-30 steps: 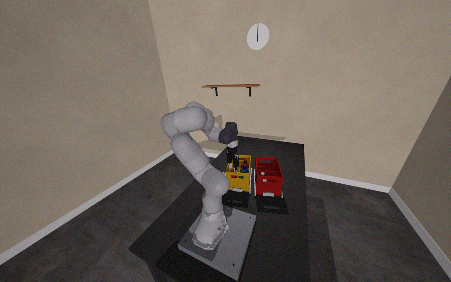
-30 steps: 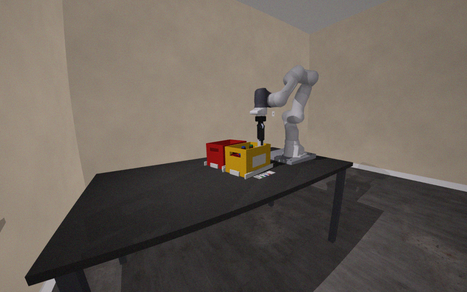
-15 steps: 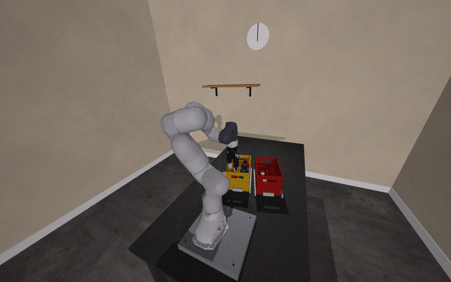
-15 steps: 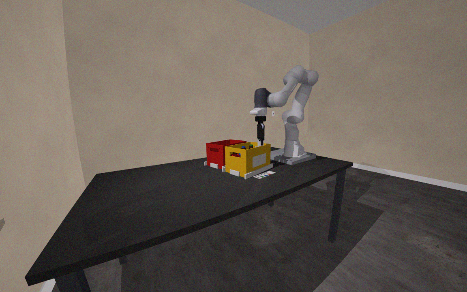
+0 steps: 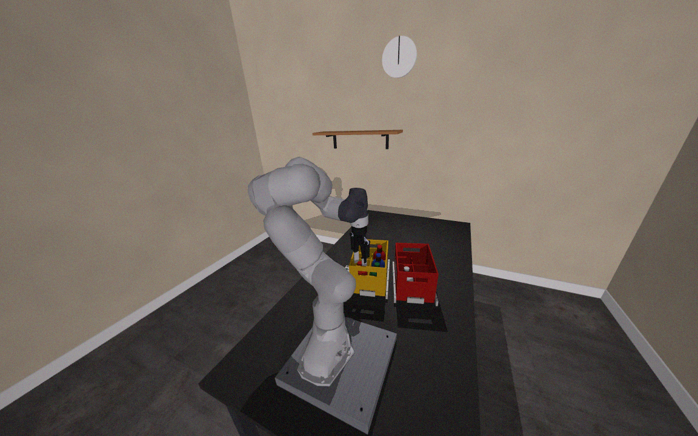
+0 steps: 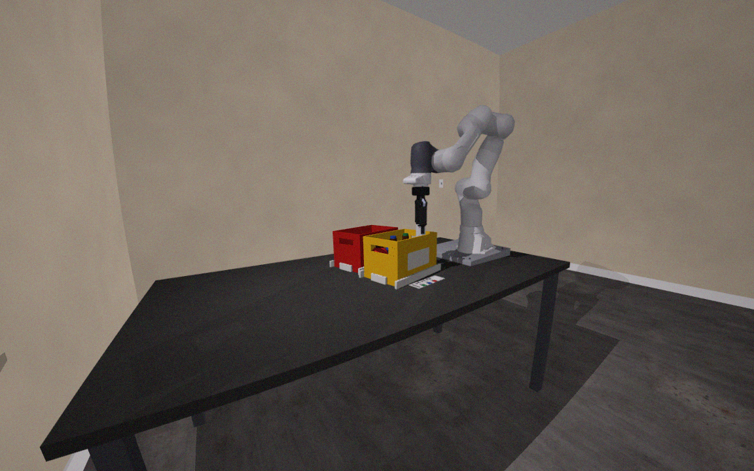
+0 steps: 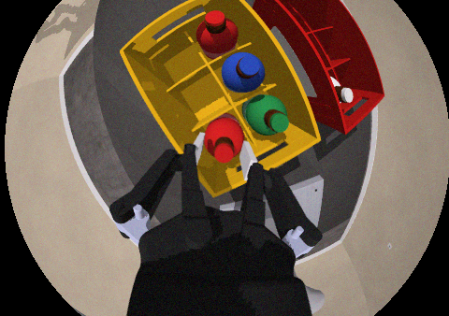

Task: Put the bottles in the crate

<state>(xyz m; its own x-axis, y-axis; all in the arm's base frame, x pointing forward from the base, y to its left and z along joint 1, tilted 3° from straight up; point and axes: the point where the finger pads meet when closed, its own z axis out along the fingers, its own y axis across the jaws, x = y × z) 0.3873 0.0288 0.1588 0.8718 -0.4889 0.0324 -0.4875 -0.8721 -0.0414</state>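
Right now my hand is 1 cm short of the green-labelled bottle, 9 cm to the left of it and 9 cm above it. Round my hand: yellow crate: 9 cm ahead, 2 cm to the right, 9 cm below; blue-labelled bottle: 10 cm ahead, 7 cm to the right, 9 cm below; pick list: 7 cm ahead, 12 cm to the left, 17 cm below.
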